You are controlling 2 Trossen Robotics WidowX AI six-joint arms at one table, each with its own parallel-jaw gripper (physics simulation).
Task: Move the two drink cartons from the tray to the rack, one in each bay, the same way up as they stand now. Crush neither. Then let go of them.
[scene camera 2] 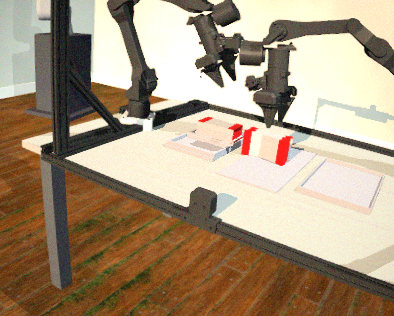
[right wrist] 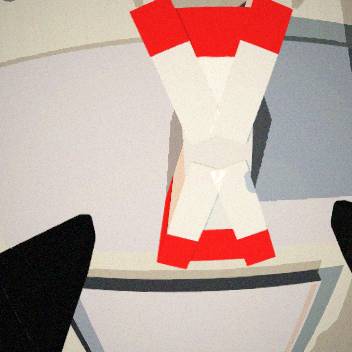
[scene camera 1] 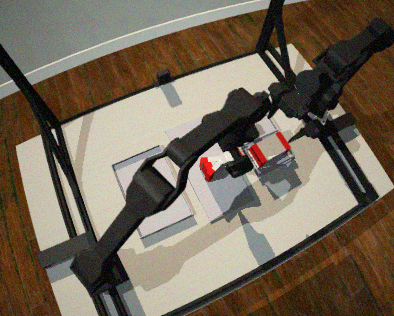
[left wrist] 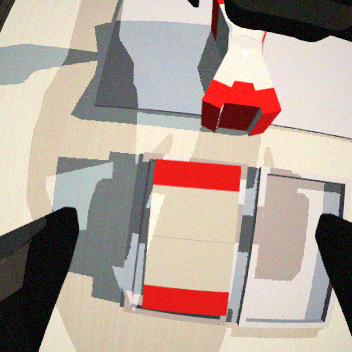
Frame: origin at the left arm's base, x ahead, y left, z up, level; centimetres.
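Seen in the pictures: left gripper, fingertip midpoint: (scene camera 2: 229, 84) (scene camera 1: 278, 130) (left wrist: 202, 224); right gripper, fingertip midpoint: (scene camera 2: 274, 125) (right wrist: 216, 221) (scene camera 1: 220, 155); left arm's base at its link origin: (scene camera 2: 138, 115) (scene camera 1: 317, 108); right arm's base at its link origin: (scene camera 1: 98, 272).
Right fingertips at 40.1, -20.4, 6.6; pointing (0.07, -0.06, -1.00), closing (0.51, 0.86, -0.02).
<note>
Pixels of each thing's top centre, then the offset from my right fingertips to it, as dx, dy, dz.
- drink carton at its top centre: (left wrist: 191, 239) (scene camera 2: 220, 123) (scene camera 1: 271, 146) -14.0, +11.9, -4.4
- two-bay rack at its top centre: (left wrist: 244, 248) (scene camera 2: 208, 138) (scene camera 1: 262, 138) -17.0, +8.0, -8.2
- second carton at its top centre: (right wrist: 217, 152) (left wrist: 244, 41) (scene camera 2: 268, 134) (scene camera 1: 223, 158) -1.0, +1.0, -3.0
- shallow tray at its top centre: (right wrist: 185, 342) (scene camera 2: 345, 179) (scene camera 1: 149, 188) +18.0, -13.3, -8.6
One drink carton (scene camera 1: 272, 150) (scene camera 2: 215, 134) (left wrist: 192, 235), beige with red ends, sits in one bay of the two-bay rack (scene camera 2: 192, 152) (left wrist: 280, 305); the other bay is empty. The second carton (scene camera 1: 220, 160) (scene camera 2: 269, 144) (left wrist: 245, 95) (right wrist: 215, 150) rests on the flat pad between tray and rack. Its middle is pinched narrow and its faces are folded in: it is crushed. My right gripper (scene camera 1: 239, 150) (scene camera 2: 275, 123) (right wrist: 216, 221) is open and empty, just above this carton. My left gripper (scene camera 1: 280, 125) (scene camera 2: 228, 83) (left wrist: 202, 224) is open and empty, high above the rack.
The shallow tray (scene camera 1: 167, 227) (scene camera 2: 335, 202) is empty, at the left in scene camera 1. The thin pad (scene camera 1: 200, 192) (scene camera 2: 265, 177) (right wrist: 100, 150) lies between it and the rack. The two grippers hang close together. A dark frame rail and posts edge the table.
</note>
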